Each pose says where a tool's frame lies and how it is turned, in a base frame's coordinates. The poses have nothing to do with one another.
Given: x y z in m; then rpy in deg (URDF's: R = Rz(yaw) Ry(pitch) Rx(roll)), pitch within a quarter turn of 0, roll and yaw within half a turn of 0.
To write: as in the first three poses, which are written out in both.
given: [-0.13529, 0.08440, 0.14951, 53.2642, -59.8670, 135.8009]
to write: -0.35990, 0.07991, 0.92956; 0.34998, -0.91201, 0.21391; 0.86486, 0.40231, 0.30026; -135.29, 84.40, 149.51
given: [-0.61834, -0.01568, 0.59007, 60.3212, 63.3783, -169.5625]
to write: -0.44068, -0.67415, -0.59272; -0.08118, -0.62765, 0.77425; -0.89398, 0.38931, 0.22187; -618.34, -15.68, 590.07
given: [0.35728, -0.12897, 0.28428, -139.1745, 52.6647, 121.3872]
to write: -0.31587, 0.91670, -0.24474; 0.51773, -0.04963, -0.85410; -0.79510, -0.39649, -0.45892; 357.28, -128.97, 284.28
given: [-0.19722, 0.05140, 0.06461, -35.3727, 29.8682, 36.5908]
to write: 0.69626, -0.71753, -0.01903; 0.51692, 0.48285, 0.70686; -0.49801, -0.50200, 0.70710; -197.22, 51.40, 64.61
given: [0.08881, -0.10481, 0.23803, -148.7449, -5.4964, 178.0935]
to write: -0.99485, -0.02123, -0.09910; 0.03312, 0.85605, -0.51584; 0.09578, -0.51646, -0.85094; 88.81, -104.81, 238.03
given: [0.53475, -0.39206, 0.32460, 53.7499, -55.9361, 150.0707]
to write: -0.48542, 0.28395, 0.82688; 0.27946, -0.84577, 0.45450; 0.82841, 0.45170, 0.33120; 534.75, -392.06, 324.60
